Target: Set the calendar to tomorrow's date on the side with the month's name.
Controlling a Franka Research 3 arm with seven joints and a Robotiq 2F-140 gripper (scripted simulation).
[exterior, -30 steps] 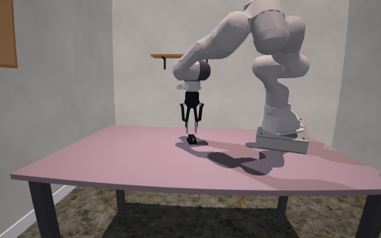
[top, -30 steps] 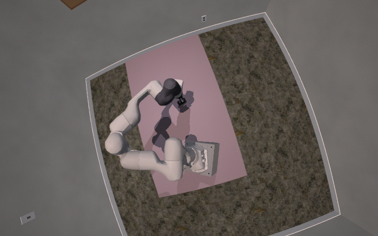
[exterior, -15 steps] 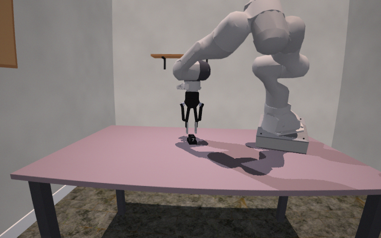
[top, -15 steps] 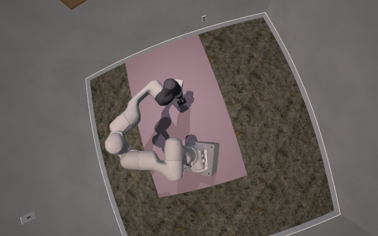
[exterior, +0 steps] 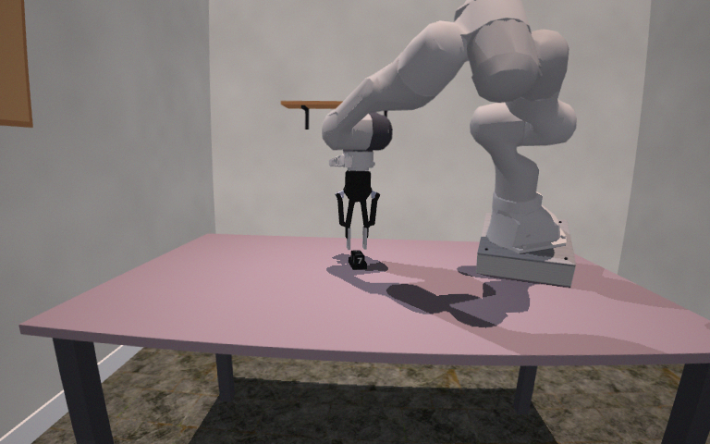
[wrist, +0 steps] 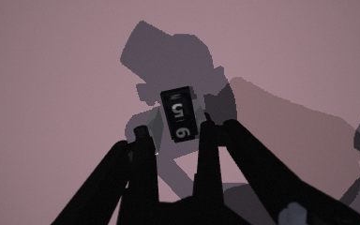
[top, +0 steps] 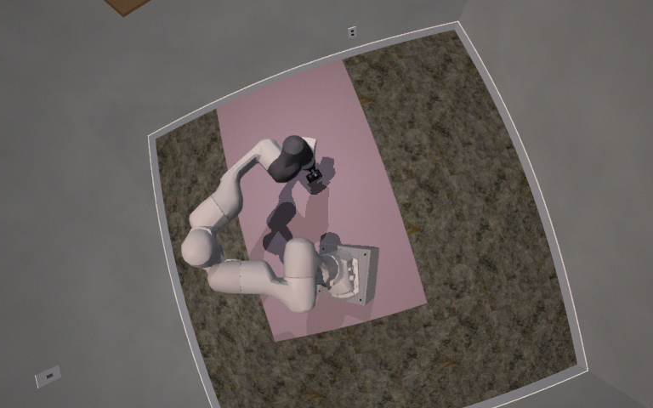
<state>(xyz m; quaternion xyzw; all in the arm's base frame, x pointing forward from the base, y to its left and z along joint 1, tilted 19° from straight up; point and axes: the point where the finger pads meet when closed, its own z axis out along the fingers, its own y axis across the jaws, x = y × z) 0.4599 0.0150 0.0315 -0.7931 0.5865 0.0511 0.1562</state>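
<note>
My gripper is now 60 mm above the black digit cube. From my hand the other things lie so: black calendar tray: 70 mm below, 20 mm to the left, 10 mm behind.
</note>
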